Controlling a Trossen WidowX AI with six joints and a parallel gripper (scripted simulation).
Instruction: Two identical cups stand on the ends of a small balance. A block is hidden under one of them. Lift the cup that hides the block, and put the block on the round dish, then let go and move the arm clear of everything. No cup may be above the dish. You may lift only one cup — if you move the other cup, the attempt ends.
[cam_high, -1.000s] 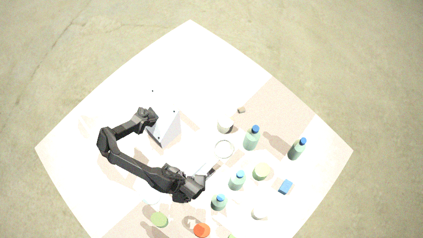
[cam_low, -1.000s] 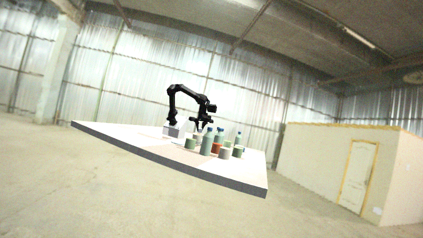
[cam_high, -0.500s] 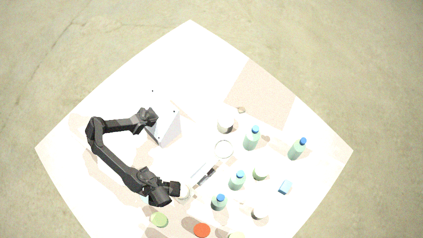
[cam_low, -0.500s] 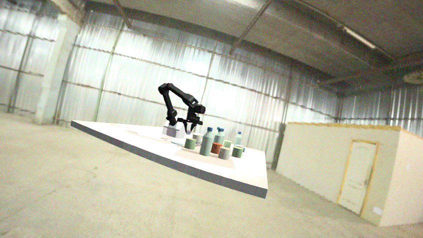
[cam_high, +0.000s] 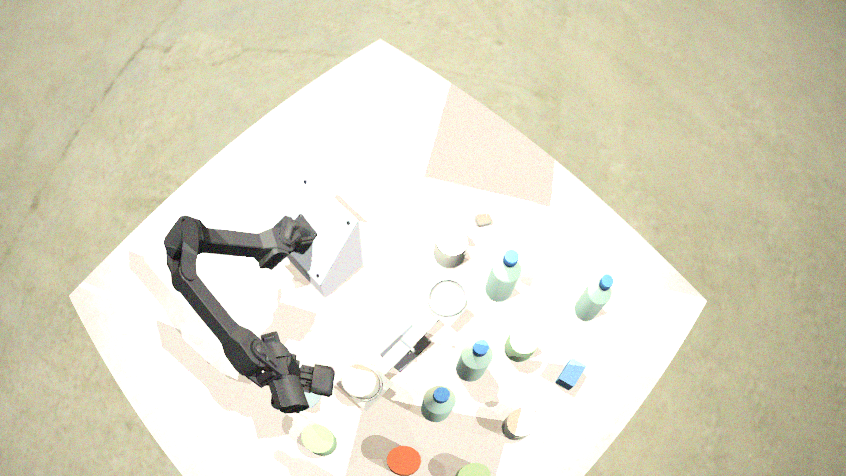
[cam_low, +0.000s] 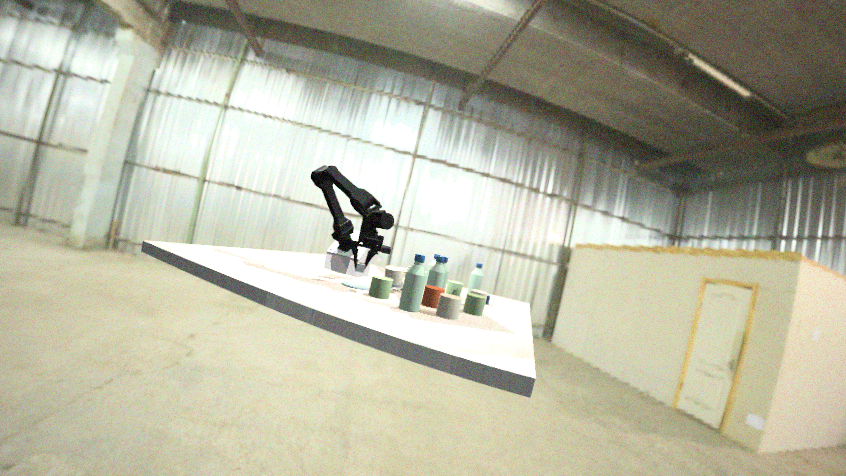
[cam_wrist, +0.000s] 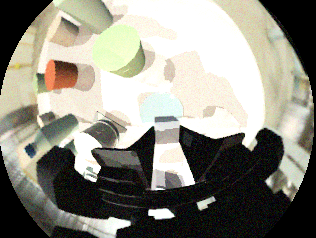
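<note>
The round dish is 60 mm below my gripper tip. Also, from my gripper tip: blue block 480 mm to the left, 380 mm ahead, 50 mm below; then grey balance 250 mm to the left, 70 mm ahead, 30 mm below; then orange cylinder 260 mm ahead, 50 mm to the left, 30 mm below.
</note>
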